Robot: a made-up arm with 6 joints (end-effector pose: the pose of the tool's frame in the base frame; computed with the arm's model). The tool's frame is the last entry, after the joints. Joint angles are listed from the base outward.
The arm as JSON. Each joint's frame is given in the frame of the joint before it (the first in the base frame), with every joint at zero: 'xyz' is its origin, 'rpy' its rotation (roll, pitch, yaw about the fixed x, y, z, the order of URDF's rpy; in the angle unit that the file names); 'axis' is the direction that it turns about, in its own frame. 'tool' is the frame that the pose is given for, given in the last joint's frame.
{
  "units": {
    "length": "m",
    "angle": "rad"
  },
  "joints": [
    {
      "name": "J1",
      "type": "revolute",
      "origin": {
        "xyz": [
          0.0,
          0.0,
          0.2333
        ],
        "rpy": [
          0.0,
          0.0,
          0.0
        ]
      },
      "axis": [
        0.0,
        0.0,
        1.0
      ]
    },
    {
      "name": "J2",
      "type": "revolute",
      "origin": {
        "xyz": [
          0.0,
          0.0,
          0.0
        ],
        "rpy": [
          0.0,
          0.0,
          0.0
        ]
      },
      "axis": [
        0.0,
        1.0,
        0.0
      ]
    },
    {
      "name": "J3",
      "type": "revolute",
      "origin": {
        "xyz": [
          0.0,
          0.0,
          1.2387
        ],
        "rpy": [
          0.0,
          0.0,
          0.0
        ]
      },
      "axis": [
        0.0,
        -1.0,
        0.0
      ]
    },
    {
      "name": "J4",
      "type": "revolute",
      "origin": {
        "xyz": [
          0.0,
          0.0,
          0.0
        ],
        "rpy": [
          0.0,
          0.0,
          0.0
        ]
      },
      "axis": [
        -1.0,
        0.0,
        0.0
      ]
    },
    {
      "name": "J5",
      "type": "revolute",
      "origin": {
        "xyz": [
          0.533,
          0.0,
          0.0
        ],
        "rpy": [
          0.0,
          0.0,
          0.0
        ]
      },
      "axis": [
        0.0,
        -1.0,
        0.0
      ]
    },
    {
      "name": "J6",
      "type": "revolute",
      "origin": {
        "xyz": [
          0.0,
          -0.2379,
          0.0
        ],
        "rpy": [
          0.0,
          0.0,
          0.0
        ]
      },
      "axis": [
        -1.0,
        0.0,
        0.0
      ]
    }
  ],
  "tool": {
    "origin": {
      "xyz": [
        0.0,
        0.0,
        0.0
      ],
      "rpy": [
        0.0,
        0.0,
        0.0
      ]
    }
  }
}
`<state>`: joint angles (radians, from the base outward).
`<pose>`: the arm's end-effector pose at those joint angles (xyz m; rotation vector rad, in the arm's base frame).
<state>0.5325 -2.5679 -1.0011 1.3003 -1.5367 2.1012</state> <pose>-0.7426 -0.5114 -0.2732 -1.9954 0.7841 -0.4906</pose>
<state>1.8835 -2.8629 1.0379 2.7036 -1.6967 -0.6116</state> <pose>-0.0026 -0.6923 -1.3977 2.2566 1.6747 -0.8816</pose>
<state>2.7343 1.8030 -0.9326 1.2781 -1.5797 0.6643</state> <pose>-0.7126 0.3822 -0.4715 1.3288 0.4901 1.0628</pose>
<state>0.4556 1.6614 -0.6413 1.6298 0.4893 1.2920</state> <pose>0.9404 0.4764 -0.4340 -1.0535 -0.2444 2.8385</pose>
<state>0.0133 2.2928 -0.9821 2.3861 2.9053 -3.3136</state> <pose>0.3773 0.1782 -0.6762 -0.5709 -0.0887 0.1583</pose>
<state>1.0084 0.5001 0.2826 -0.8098 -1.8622 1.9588</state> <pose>0.7132 0.8238 1.0371 -0.9429 0.1936 2.9350</pose>
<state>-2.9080 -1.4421 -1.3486 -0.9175 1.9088 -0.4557</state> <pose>0.6282 0.2981 0.2540 2.2351 1.3646 1.2458</pose>
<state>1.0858 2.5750 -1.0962 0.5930 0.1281 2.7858</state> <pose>0.2387 0.0299 -0.6573 -0.5682 -0.0360 -2.1307</pose>
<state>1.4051 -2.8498 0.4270 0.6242 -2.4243 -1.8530</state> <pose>0.0476 -0.8857 -1.1627 2.6267 0.9988 1.1706</pose>
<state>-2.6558 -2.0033 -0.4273 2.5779 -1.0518 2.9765</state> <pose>1.2033 0.4079 0.2464 -2.3059 -1.4016 -0.5008</pose>
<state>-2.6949 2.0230 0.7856 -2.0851 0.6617 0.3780</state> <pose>-0.9351 -0.5777 -0.8794 -0.8509 0.7973 1.6823</pose>
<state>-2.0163 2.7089 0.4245 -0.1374 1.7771 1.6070</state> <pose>-0.2755 -0.0301 -1.2729 -0.4860 1.7759 -1.1684</pose>
